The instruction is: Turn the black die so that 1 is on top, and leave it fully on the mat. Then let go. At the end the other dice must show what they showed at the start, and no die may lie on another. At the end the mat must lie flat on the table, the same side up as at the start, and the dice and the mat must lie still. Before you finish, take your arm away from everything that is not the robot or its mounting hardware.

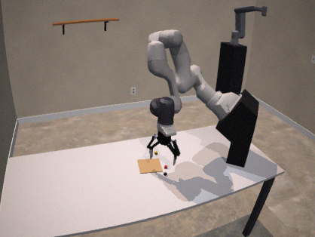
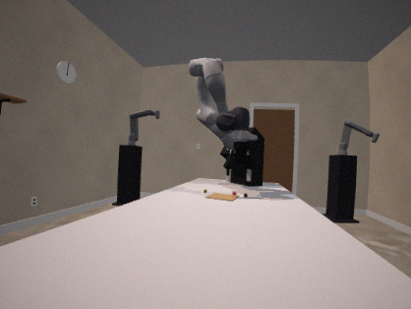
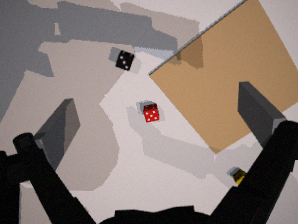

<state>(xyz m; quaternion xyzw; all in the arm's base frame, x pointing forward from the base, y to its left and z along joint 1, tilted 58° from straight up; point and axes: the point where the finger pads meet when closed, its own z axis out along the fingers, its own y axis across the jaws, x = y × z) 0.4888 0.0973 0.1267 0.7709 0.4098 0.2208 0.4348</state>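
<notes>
The black die is 40 mm to the left of my hand and 80 mm below it. From my hand the other things lie so: yellow die 60 mm behind, 180 mm to the right, 80 mm below; then tan mat 40 mm ahead, 80 mm to the right, 90 mm below; then red die 40 mm behind, 20 mm to the right, 80 mm below.
</notes>
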